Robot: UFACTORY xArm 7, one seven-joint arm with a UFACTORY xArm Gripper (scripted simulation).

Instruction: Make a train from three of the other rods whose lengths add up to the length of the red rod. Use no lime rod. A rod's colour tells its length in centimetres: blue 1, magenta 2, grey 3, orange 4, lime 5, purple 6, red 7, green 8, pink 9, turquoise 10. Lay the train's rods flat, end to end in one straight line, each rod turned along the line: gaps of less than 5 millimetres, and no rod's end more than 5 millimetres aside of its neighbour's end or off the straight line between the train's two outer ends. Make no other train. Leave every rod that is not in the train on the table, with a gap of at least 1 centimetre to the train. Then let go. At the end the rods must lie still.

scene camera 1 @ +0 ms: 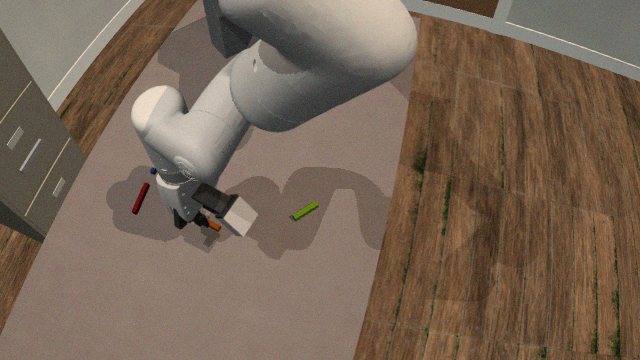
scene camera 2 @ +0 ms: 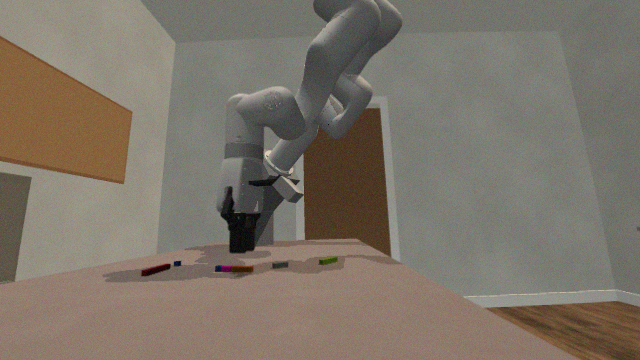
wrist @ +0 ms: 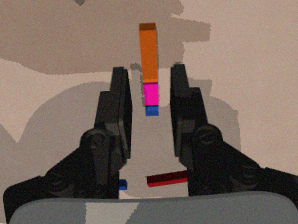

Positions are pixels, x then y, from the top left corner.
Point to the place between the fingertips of the gripper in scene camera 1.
206, 216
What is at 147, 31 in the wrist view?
An orange rod.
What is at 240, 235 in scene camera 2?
The gripper.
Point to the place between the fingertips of the gripper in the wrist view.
150, 85
